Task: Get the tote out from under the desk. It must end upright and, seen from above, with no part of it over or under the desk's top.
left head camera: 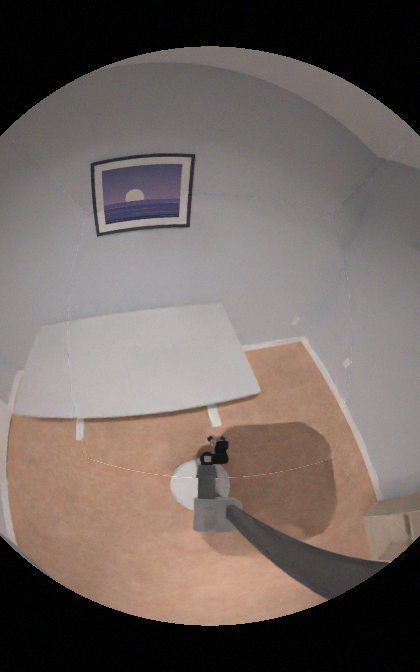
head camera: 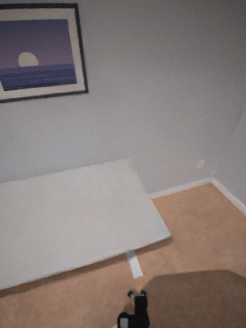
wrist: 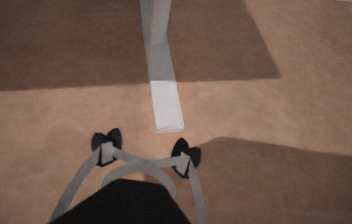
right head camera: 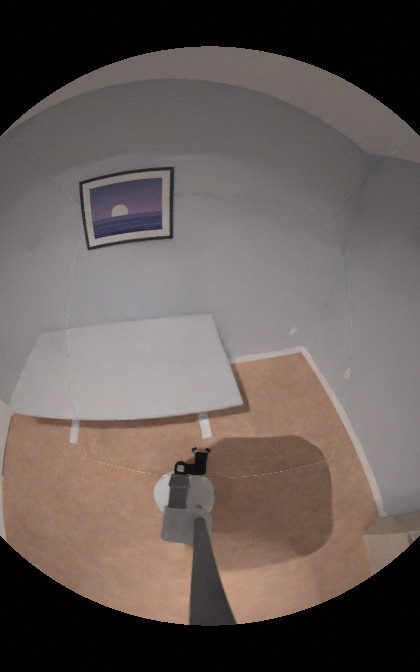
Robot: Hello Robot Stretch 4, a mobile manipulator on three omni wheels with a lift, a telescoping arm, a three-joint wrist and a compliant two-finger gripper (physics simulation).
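Frame: origin at the robot's base, x right, y up, z back, level; metres.
Seen in the pictures: gripper, fingertip midpoint: (head camera: 136, 292) (wrist: 147, 145).
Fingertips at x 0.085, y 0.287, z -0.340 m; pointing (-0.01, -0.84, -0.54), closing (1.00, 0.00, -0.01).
A point is followed by its place in that frame.
The desk's pale top (head camera: 75, 220) {x -0.274, y 0.693, z -0.627 m} (left head camera: 140, 362) (right head camera: 130, 370) fills the left middle of the head views, against the wall. The tote does not show in any view; the space beneath the desk's top is hidden in the head views. My gripper (head camera: 136, 292) {x 0.085, y 0.287, z -0.340 m} (left head camera: 216, 439) (right head camera: 201, 450) (wrist: 147, 145) {x 0.085, y 0.287, z -0.340 m} is in front of the desk's front edge, near its right leg. In the wrist view its two fingertips stand apart with bare floor between and beyond them, so it is open and empty. The desk's right foot (wrist: 167, 106) (head camera: 134, 264) (left head camera: 214, 415) (right head camera: 205, 425) lies just beyond the fingertips.
The desk's left foot (left head camera: 80, 429) (right head camera: 74, 431) sticks out at the left front. A framed picture (head camera: 42, 55) {x -0.404, y 1.501, z -1.125 m} (left head camera: 142, 192) (right head camera: 127, 207) hangs above the desk. A beige shelf unit (left head camera: 395, 506) stands at the lower right. Walls close off the back and right.
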